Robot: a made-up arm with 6 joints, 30 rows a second.
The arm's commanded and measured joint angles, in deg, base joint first. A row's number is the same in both.
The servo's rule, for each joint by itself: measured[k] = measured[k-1] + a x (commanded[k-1-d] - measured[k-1]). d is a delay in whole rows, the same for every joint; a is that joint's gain. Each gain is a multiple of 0.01, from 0.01 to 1. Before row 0 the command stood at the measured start. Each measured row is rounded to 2 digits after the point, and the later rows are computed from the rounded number. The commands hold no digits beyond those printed.
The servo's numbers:
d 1
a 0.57 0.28 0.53 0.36 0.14 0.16
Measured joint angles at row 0: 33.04, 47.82, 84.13, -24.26, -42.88, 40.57
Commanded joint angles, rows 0 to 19: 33.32, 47.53, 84.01, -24.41, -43.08, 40.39; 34.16, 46.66, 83.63, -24.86, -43.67, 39.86; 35.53, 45.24, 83.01, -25.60, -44.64, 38.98; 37.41, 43.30, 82.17, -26.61, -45.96, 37.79; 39.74, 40.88, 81.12, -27.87, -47.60, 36.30; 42.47, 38.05, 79.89, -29.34, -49.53, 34.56; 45.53, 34.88, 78.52, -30.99, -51.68, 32.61; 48.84, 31.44, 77.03, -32.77, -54.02, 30.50; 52.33, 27.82, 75.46, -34.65, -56.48, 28.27; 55.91, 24.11, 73.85, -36.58, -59.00, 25.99; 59.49, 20.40, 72.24, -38.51, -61.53, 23.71; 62.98, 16.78, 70.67, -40.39, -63.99, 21.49; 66.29, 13.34, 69.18, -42.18, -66.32, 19.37; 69.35, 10.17, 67.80, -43.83, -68.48, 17.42; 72.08, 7.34, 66.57, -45.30, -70.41, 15.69; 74.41, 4.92, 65.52, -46.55, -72.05, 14.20; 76.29, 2.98, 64.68, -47.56, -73.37, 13.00; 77.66, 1.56, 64.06, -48.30, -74.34, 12.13; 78.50, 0.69, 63.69, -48.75, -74.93, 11.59; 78.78, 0.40, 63.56, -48.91, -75.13, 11.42
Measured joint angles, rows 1 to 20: 33.04, 47.82, 84.13, -24.26, -42.88, 40.57; 33.20, 47.74, 84.07, -24.31, -42.91, 40.54; 33.75, 47.44, 83.84, -24.51, -43.02, 40.43; 34.76, 46.82, 83.40, -24.90, -43.25, 40.20; 36.27, 45.83, 82.75, -25.52, -43.63, 39.81; 38.25, 44.44, 81.89, -26.37, -44.19, 39.25; 40.66, 42.65, 80.83, -27.44, -44.94, 38.50; 43.44, 40.47, 79.61, -28.72, -45.88, 37.56; 46.52, 37.94, 78.24, -30.18, -47.02, 36.43; 49.83, 35.11, 76.77, -31.79, -48.34, 35.12; 53.30, 32.03, 75.22, -33.51, -49.83, 33.66; 56.83, 28.77, 73.64, -35.31, -51.47, 32.07; 60.34, 25.41, 72.07, -37.14, -53.22, 30.38; 63.73, 22.03, 70.54, -38.95, -55.05, 28.62; 66.93, 18.71, 69.09, -40.71, -56.93, 26.83; 69.87, 15.53, 67.75, -42.36, -58.82, 25.05; 72.46, 12.56, 66.57, -43.87, -60.67, 23.31; 74.64, 9.88, 65.57, -45.20, -62.45, 21.66; 76.36, 7.55, 64.77, -46.32, -64.11, 20.14; 77.58, 5.63, 64.20, -47.19, -65.62, 18.77
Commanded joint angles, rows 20 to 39: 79.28, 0.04, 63.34, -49.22, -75.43, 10.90; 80.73, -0.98, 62.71, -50.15, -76.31, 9.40; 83.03, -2.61, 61.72, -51.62, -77.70, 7.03; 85.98, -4.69, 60.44, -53.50, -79.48, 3.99; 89.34, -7.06, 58.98, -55.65, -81.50, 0.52; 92.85, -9.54, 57.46, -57.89, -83.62, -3.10; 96.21, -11.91, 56.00, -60.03, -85.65, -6.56; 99.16, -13.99, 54.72, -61.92, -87.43, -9.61; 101.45, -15.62, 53.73, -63.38, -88.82, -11.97; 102.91, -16.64, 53.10, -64.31, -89.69, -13.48; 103.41, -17.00, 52.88, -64.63, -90.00, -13.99; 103.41, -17.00, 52.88, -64.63, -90.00, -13.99; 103.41, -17.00, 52.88, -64.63, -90.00, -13.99; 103.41, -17.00, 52.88, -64.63, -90.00, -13.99; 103.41, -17.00, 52.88, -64.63, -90.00, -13.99; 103.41, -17.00, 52.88, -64.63, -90.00, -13.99; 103.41, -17.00, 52.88, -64.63, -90.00, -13.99; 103.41, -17.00, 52.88, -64.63, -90.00, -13.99; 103.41, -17.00, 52.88, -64.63, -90.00, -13.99; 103.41, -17.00, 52.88, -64.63, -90.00, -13.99
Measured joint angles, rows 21 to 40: 78.26, 4.17, 63.86, -47.81, -66.95, 17.59; 78.84, 3.01, 63.58, -48.32, -68.14, 16.52; 79.92, 1.89, 63.12, -48.98, -69.28, 15.38; 81.69, 0.63, 62.38, -49.93, -70.46, 14.04; 84.14, -0.86, 61.35, -51.22, -71.72, 12.43; 87.10, -2.60, 60.09, -52.81, -73.09, 10.52; 90.38, -4.54, 58.70, -54.64, -74.56, 8.34; 93.70, -6.60, 57.27, -56.58, -76.11, 5.96; 96.81, -8.67, 55.92, -58.50, -77.69, 3.47; 99.45, -10.62, 54.76, -60.26, -79.25, 1.00; 101.42, -12.31, 53.88, -61.72, -80.71, -1.32; 102.55, -13.62, 53.35, -62.77, -82.01, -3.35; 103.04, -14.57, 53.10, -63.44, -83.13, -5.05; 103.25, -15.25, 52.98, -63.87, -84.09, -6.48; 103.34, -15.74, 52.93, -64.14, -84.92, -7.68; 103.38, -16.09, 52.90, -64.32, -85.63, -8.69; 103.40, -16.34, 52.89, -64.43, -86.24, -9.54; 103.41, -16.52, 52.88, -64.50, -86.77, -10.25; 103.41, -16.65, 52.88, -64.55, -87.22, -10.85; 103.41, -16.75, 52.88, -64.58, -87.61, -11.35
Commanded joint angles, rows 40 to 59: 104.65, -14.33, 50.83, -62.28, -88.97, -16.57; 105.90, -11.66, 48.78, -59.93, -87.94, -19.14; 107.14, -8.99, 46.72, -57.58, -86.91, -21.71; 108.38, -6.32, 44.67, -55.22, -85.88, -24.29; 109.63, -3.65, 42.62, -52.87, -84.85, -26.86; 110.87, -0.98, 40.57, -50.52, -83.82, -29.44; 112.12, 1.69, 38.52, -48.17, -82.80, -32.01; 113.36, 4.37, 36.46, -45.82, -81.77, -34.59; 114.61, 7.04, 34.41, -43.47, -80.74, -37.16; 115.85, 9.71, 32.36, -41.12, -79.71, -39.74; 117.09, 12.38, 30.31, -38.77, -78.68, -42.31; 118.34, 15.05, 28.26, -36.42, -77.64, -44.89; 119.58, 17.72, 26.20, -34.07, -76.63, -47.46; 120.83, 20.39, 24.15, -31.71, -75.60, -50.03; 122.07, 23.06, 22.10, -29.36, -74.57, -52.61; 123.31, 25.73, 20.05, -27.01, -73.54, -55.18; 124.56, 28.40, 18.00, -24.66, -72.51, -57.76; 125.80, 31.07, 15.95, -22.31, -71.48, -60.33; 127.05, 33.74, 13.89, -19.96, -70.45, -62.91; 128.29, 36.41, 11.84, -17.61, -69.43, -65.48
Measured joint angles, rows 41 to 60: 103.41, -16.82, 52.88, -64.60, -87.94, -11.77; 104.12, -16.12, 51.79, -63.76, -88.08, -12.54; 105.13, -14.87, 50.19, -62.38, -88.06, -13.60; 106.28, -13.22, 48.35, -60.65, -87.90, -14.90; 107.48, -11.29, 46.40, -58.70, -87.62, -16.40; 108.71, -9.15, 44.40, -56.60, -87.23, -18.07; 109.94, -6.86, 42.37, -54.41, -86.75, -19.89; 111.18, -4.47, 40.33, -52.16, -86.20, -21.83; 112.42, -1.99, 38.28, -49.88, -85.58, -23.87; 113.67, 0.54, 36.23, -47.57, -84.90, -26.00; 114.91, 3.11, 34.18, -45.25, -84.17, -28.20; 116.15, 5.71, 32.13, -42.92, -83.40, -30.46; 117.40, 8.33, 30.08, -40.58, -82.59, -32.77; 118.64, 10.96, 28.02, -38.24, -81.76, -35.12; 119.89, 13.60, 25.97, -35.89, -80.90, -37.51; 121.13, 16.25, 23.92, -33.54, -80.01, -39.93; 122.37, 18.90, 21.87, -31.19, -79.10, -42.37; 123.62, 21.56, 19.82, -28.84, -78.18, -44.83; 124.86, 24.22, 17.77, -26.49, -77.24, -47.31; 126.11, 26.89, 15.71, -24.14, -76.29, -49.81
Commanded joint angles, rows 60 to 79: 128.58, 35.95, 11.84, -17.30, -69.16, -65.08; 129.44, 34.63, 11.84, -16.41, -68.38, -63.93; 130.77, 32.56, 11.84, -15.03, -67.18, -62.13; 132.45, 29.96, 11.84, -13.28, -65.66, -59.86; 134.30, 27.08, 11.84, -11.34, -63.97, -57.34; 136.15, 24.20, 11.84, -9.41, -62.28, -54.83; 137.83, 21.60, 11.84, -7.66, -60.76, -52.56; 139.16, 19.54, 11.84, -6.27, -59.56, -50.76; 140.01, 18.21, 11.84, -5.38, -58.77, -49.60; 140.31, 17.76, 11.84, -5.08, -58.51, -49.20; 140.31, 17.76, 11.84, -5.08, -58.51, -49.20; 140.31, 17.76, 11.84, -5.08, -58.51, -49.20; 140.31, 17.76, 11.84, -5.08, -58.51, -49.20; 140.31, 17.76, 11.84, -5.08, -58.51, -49.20; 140.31, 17.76, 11.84, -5.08, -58.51, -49.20; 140.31, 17.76, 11.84, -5.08, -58.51, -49.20; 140.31, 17.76, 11.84, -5.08, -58.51, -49.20; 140.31, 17.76, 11.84, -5.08, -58.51, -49.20; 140.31, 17.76, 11.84, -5.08, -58.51, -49.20; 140.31, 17.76, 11.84, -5.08, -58.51, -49.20
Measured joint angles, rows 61 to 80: 127.35, 29.56, 13.66, -21.79, -75.33, -52.32; 128.05, 31.35, 12.70, -20.17, -74.47, -54.36; 128.84, 32.27, 12.24, -18.82, -73.62, -55.89; 129.94, 32.35, 12.03, -17.46, -72.72, -56.89; 131.37, 31.68, 11.93, -15.96, -71.73, -57.37; 133.04, 30.39, 11.88, -14.30, -70.64, -57.37; 134.81, 28.66, 11.86, -12.54, -69.47, -56.96; 136.53, 26.68, 11.85, -10.78, -68.25, -56.26; 138.03, 24.68, 11.84, -9.16, -67.03, -55.38; 139.16, 22.87, 11.84, -7.80, -65.87, -54.46; 139.82, 21.44, 11.84, -6.82, -64.84, -53.62; 140.10, 20.41, 11.84, -6.19, -63.95, -52.91; 140.22, 19.67, 11.84, -5.79, -63.19, -52.32; 140.27, 19.14, 11.84, -5.53, -62.53, -51.82; 140.29, 18.75, 11.84, -5.37, -61.97, -51.40; 140.30, 18.47, 11.84, -5.27, -61.49, -51.05; 140.31, 18.27, 11.84, -5.20, -61.07, -50.75; 140.31, 18.13, 11.84, -5.16, -60.71, -50.50; 140.31, 18.03, 11.84, -5.13, -60.40, -50.29; 140.31, 17.95, 11.84, -5.11, -60.14, -50.12
